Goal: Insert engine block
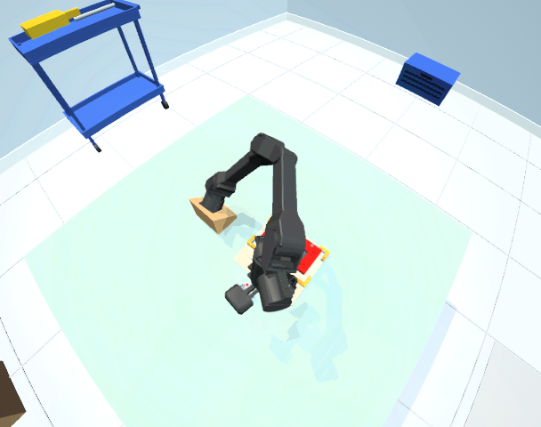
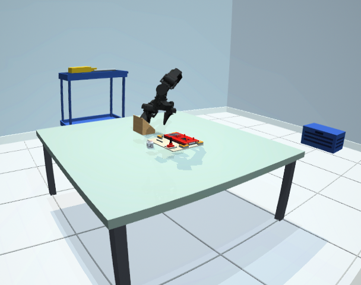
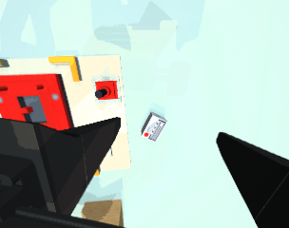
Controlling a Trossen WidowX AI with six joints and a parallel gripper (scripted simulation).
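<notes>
The engine block lies 60 mm behind my gripper tip and 130 mm below it.
</notes>
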